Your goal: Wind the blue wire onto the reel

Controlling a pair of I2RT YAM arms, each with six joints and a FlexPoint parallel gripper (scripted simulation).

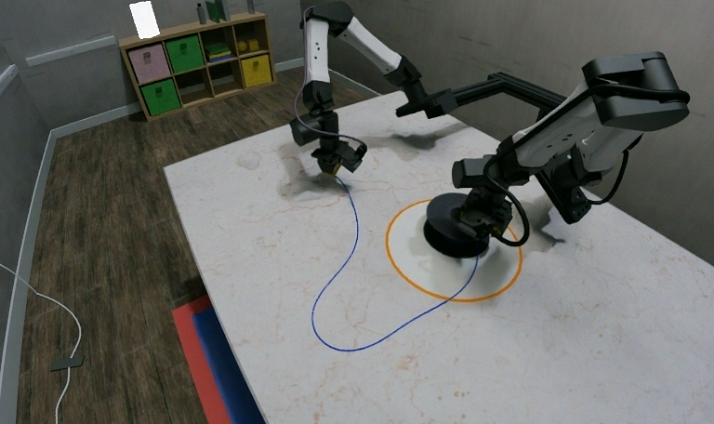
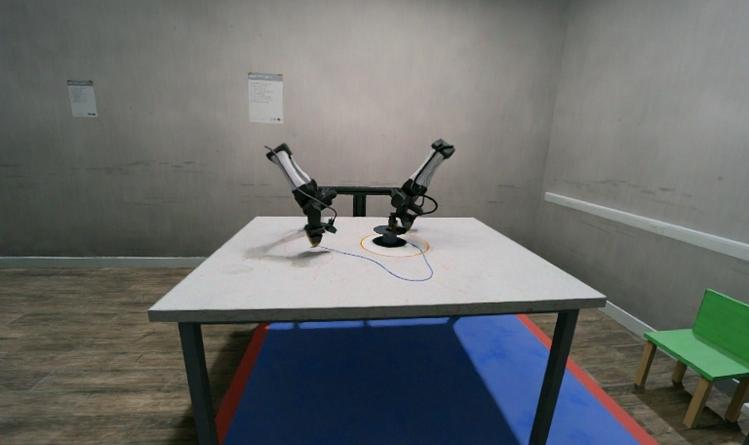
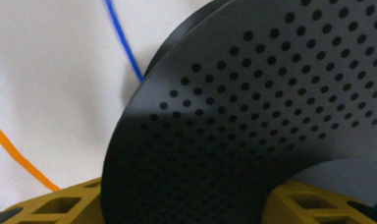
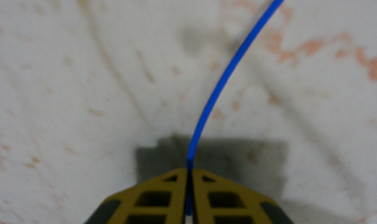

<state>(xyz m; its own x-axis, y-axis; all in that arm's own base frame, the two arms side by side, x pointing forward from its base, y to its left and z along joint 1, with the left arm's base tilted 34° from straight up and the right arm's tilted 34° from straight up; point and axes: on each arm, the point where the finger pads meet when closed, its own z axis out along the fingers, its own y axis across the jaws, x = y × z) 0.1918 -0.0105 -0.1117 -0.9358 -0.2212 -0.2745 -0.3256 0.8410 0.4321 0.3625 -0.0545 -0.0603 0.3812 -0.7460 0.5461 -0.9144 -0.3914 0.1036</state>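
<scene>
The dark reel lies 5 cm to the right of my left hand, 2 cm below it and 2 cm ahead of it. The rest, counted from my left hand: orange ring (6 cm below, 5 cm ahead, 3 cm to the right).
</scene>
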